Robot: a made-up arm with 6 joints.
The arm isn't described. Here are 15 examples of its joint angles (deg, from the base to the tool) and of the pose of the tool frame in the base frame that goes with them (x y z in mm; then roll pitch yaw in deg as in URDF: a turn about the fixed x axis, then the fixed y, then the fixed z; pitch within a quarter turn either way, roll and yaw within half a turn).
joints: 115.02 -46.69 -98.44 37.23 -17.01 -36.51
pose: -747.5 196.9 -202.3 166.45 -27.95 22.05
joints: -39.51 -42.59 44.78 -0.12 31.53 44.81
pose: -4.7 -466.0 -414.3 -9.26 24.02 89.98
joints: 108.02 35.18 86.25 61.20 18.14 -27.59
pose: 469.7 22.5 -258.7 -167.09 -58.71 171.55
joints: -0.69 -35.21 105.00 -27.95 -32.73 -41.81
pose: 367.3 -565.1 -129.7 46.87 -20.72 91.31
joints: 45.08 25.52 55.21 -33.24 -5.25 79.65
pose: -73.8 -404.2 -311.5 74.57 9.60 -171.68
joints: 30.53 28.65 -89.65 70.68 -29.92 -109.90
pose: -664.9 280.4 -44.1 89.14 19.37 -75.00
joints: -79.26 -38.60 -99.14 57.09 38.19 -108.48
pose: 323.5 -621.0 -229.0 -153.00 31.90 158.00
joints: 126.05 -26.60 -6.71 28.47 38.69 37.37
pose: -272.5 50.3 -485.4 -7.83 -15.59 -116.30
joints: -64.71 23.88 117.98 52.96 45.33 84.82
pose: -731.9 -299.9 -319.4 -9.14 6.66 -166.20
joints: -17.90 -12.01 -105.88 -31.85 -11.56 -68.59
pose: 219.3 207.3 -395.3 109.62 -24.76 174.69
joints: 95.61 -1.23 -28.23 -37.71 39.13 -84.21
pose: 128.1 -98.5 -526.4 -169.49 -52.65 -62.00
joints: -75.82 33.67 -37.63 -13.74 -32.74 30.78
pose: -91.5 349.0 -36.3 96.34 28.32 -53.33
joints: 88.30 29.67 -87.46 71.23 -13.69 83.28
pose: -730.5 -117.0 -91.9 83.98 -16.49 178.56
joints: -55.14 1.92 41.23 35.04 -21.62 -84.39
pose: -787.7 -200.5 -312.4 116.83 -0.92 -31.22
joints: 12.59 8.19 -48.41 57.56 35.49 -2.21
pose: -352.9 247.5 -325.1 71.03 -70.33 50.28
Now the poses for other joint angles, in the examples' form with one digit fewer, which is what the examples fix.
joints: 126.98 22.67 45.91 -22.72 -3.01 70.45
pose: 237 -26 -296 71.6 4.9 -98.8
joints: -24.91 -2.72 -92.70 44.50 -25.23 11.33
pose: 131 338 -234 101.8 -29.1 -32.0
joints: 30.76 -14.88 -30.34 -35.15 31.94 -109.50
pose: -10 -166 -620 -174.3 -14.7 -123.7
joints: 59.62 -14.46 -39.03 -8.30 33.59 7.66
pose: -71 63 -468 9.3 -53.2 103.1
